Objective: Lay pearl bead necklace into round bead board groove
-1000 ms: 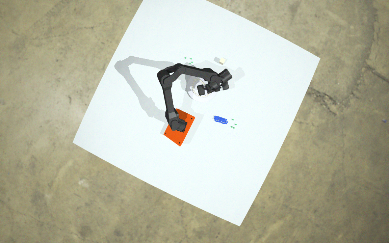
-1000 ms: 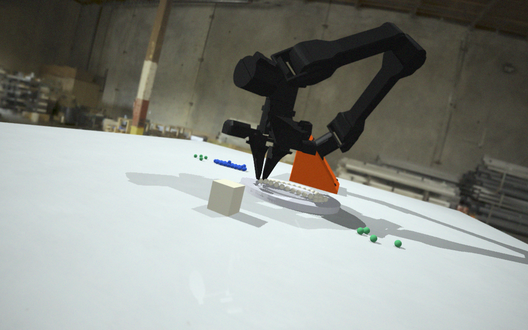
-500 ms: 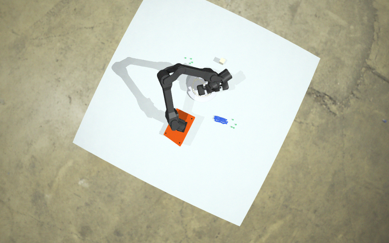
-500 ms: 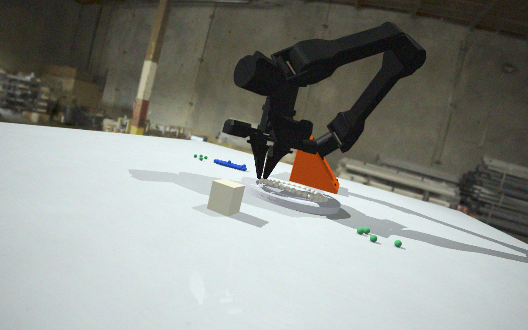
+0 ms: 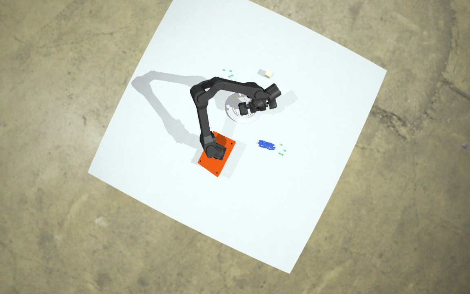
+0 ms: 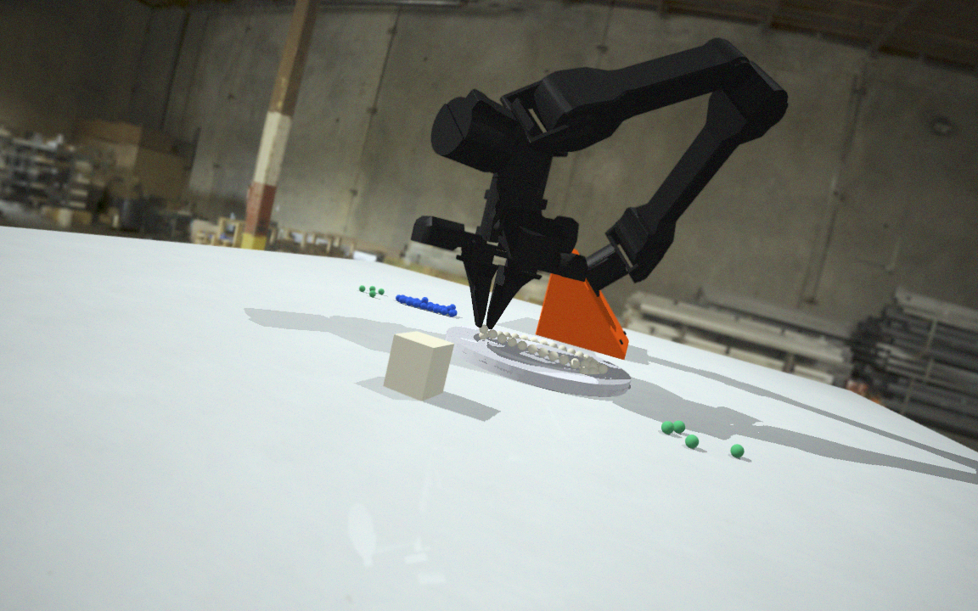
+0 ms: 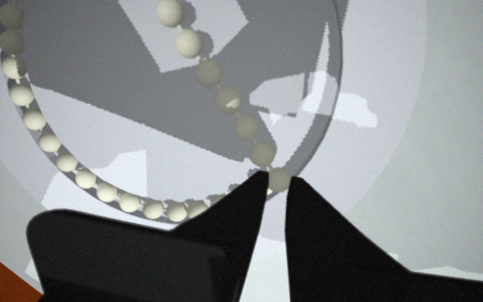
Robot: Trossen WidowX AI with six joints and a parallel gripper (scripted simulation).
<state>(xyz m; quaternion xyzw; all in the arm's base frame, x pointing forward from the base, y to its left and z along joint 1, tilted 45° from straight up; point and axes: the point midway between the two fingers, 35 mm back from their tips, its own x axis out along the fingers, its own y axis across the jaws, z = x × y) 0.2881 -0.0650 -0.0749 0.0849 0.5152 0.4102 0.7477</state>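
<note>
Right now the round bead board is 60 mm to the left of my gripper tip and 10 mm below it. Also, from my gripper tip: cream cube: 200 mm ahead.
</note>
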